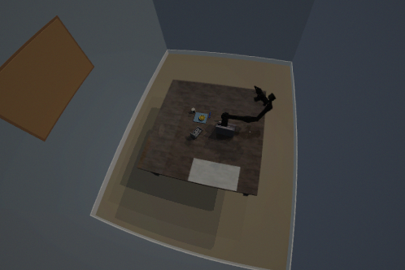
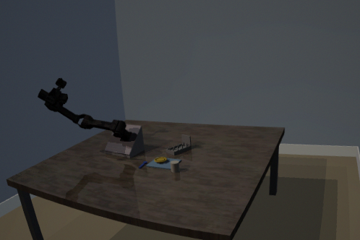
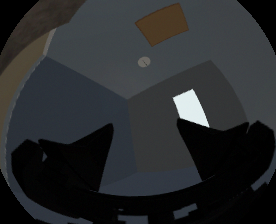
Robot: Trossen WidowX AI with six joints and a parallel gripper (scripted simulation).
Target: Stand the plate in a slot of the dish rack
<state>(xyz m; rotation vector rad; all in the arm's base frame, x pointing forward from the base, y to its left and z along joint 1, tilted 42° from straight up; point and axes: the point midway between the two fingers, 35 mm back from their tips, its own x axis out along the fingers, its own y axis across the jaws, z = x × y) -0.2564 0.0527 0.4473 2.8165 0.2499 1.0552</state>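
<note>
Now: the yellow plate 530 mm ahead of my gripper tip, 460 mm below it and 190 mm to the left of it. The rest, counted from my gripper tip: dish rack 540 mm ahead, 450 mm below, 380 mm to the left; blue spoon 470 mm below, 450 mm ahead, 130 mm to the left; blue cloth 550 mm ahead, 480 mm below, 180 mm to the left.
</note>
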